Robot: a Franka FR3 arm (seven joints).
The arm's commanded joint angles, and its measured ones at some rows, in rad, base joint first. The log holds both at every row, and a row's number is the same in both.
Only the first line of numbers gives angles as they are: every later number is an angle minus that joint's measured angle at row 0.
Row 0, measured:
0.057, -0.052, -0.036, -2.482, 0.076, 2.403, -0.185
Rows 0 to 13, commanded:
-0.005, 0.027, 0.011, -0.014, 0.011, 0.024, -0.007
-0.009, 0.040, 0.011, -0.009, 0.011, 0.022, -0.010
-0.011, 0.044, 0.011, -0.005, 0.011, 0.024, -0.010
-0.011, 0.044, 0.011, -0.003, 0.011, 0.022, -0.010
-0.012, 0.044, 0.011, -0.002, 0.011, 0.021, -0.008
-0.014, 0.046, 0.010, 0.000, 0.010, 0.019, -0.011
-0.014, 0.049, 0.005, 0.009, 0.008, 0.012, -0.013
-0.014, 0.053, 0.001, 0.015, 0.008, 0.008, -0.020
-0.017, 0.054, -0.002, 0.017, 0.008, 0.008, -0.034
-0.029, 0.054, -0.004, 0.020, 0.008, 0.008, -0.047
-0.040, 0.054, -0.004, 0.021, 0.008, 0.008, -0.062
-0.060, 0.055, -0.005, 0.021, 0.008, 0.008, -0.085
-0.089, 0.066, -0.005, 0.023, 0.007, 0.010, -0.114
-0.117, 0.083, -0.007, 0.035, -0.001, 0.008, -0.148
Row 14, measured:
-0.023, 0.006, -0.003, 0.006, 0.002, -0.002, -0.039
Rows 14 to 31, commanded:
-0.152, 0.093, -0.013, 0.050, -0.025, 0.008, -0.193
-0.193, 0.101, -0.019, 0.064, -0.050, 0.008, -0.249
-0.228, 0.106, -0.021, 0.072, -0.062, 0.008, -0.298
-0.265, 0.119, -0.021, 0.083, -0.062, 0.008, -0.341
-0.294, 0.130, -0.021, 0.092, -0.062, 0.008, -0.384
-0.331, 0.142, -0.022, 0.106, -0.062, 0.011, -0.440
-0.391, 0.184, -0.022, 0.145, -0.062, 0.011, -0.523
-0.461, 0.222, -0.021, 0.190, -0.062, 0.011, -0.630
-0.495, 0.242, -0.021, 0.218, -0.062, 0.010, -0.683
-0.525, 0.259, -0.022, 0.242, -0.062, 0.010, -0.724
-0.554, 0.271, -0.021, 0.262, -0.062, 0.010, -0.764
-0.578, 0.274, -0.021, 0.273, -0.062, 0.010, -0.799
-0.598, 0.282, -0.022, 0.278, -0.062, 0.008, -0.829
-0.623, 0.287, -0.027, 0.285, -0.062, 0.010, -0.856
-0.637, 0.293, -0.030, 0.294, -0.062, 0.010, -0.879
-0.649, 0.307, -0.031, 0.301, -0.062, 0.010, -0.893
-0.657, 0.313, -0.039, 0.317, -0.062, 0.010, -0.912
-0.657, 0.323, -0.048, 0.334, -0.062, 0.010, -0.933
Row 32, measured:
-0.623, 0.234, -0.033, 0.278, -0.042, -0.002, -0.868
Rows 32 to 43, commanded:
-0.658, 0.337, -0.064, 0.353, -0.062, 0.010, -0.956
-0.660, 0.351, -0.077, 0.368, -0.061, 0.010, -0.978
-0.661, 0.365, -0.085, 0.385, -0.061, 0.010, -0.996
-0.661, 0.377, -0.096, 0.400, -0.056, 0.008, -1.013
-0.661, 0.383, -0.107, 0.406, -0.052, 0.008, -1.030
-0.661, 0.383, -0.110, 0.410, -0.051, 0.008, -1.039
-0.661, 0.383, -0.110, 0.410, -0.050, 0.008, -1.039
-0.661, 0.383, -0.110, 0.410, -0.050, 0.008, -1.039
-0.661, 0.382, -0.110, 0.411, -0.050, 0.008, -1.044
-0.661, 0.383, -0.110, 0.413, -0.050, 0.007, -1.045
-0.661, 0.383, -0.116, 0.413, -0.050, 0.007, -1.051
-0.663, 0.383, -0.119, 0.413, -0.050, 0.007, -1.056
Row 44, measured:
-0.642, 0.311, -0.108, 0.381, -0.042, -0.006, -1.020
